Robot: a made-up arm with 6 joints.
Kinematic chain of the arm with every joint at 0, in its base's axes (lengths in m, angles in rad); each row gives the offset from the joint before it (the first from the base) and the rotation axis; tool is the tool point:
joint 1: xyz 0 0 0.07 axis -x
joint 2: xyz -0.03 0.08 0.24 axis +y
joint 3: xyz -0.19 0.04 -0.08 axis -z
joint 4: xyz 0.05 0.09 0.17 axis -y
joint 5: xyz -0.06 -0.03 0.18 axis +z
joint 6: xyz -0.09 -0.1 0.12 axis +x
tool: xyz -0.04 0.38 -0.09
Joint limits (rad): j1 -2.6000..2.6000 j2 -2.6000..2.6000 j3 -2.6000..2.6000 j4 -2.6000..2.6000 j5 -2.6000..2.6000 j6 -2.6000..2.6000
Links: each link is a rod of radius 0.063 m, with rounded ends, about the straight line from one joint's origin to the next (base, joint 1, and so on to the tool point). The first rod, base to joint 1, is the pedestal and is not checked.
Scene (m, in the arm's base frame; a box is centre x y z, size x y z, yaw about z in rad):
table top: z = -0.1
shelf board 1: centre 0.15 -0.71 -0 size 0.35 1.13 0.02 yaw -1.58
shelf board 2: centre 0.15 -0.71 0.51 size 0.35 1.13 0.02 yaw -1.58
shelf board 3: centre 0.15 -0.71 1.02 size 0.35 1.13 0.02 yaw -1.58
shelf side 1: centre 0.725 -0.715 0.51 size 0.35 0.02 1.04 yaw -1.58
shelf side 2: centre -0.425 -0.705 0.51 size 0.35 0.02 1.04 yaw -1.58
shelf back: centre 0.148 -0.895 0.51 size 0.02 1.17 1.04 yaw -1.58
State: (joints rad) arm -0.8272 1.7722 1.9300 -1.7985 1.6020 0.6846
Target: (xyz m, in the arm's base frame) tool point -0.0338 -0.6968 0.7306
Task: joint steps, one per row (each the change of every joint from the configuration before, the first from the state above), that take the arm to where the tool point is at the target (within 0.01 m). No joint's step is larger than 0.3 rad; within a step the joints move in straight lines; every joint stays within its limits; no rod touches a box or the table.
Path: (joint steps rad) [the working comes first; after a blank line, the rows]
Joints at the target: -0.4886 1.4484 2.2403 -2.0469 1.7583 0.8304
Straight joint move there: touches shelf board 2.

1: 0.1585 0.0357 -0.1777 -0.0428 -0.0868 -0.2110
2: 0.1585 0.0356 -0.1777 -0.0429 -0.0867 -0.2110
3: 0.1585 0.0357 -0.1777 -0.0428 -0.0868 -0.2109
4: 0.2562 -0.2401 0.1438 -0.2059 0.1813 0.1875
5: 0.2563 -0.2401 0.1438 -0.2059 0.1812 0.1876
6: -0.2165 0.0165 0.1852 0.0973 0.0180 0.1345
7: -0.2164 0.0164 0.1853 0.0973 0.0180 0.1346
8: -0.2165 0.0165 0.1853 0.0973 0.0181 0.1345

